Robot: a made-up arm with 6 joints. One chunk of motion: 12 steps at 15 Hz.
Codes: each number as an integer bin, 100 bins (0 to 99) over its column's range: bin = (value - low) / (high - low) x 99, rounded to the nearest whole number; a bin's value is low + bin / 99 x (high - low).
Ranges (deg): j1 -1.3..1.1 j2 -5..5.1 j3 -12.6..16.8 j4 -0.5..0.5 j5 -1.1..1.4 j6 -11.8..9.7
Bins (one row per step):
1: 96 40 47 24 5 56
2: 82 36 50 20 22 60
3: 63 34 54 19 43 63
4: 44 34 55 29 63 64
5: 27 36 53 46 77 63
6: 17 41 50 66 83 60
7: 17 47 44 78 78 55
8: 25 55 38 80 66 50
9: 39 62 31 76 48 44
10: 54 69 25 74 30 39
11: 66 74 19 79 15 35
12: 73 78 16 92 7 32
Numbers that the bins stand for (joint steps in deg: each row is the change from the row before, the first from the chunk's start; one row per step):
1: 1.027 -0.919 1.358 -0.258 -0.974 0.362
2: 0.688 -1.327 2.248 -0.298 -0.544 1.230
3: 0.227 -1.531 3.436 -0.308 -0.014 1.882
4: -0.233 -1.531 3.733 -0.207 0.491 2.099
5: -0.645 -1.327 3.139 -0.035 0.844 1.882
6: -0.888 -0.817 2.248 0.167 0.996 1.230
7: -0.888 -0.205 0.467 0.288 0.870 0.144
8: -0.694 0.611 -1.315 0.308 0.567 -0.941
9: -0.355 1.325 -3.394 0.268 0.112 -2.244
10: 0.009 2.039 -5.176 0.247 -0.342 -3.330
11: 0.300 2.549 -6.958 0.298 -0.721 -4.199
12: 0.470 2.958 -7.848 0.429 -0.923 -4.851

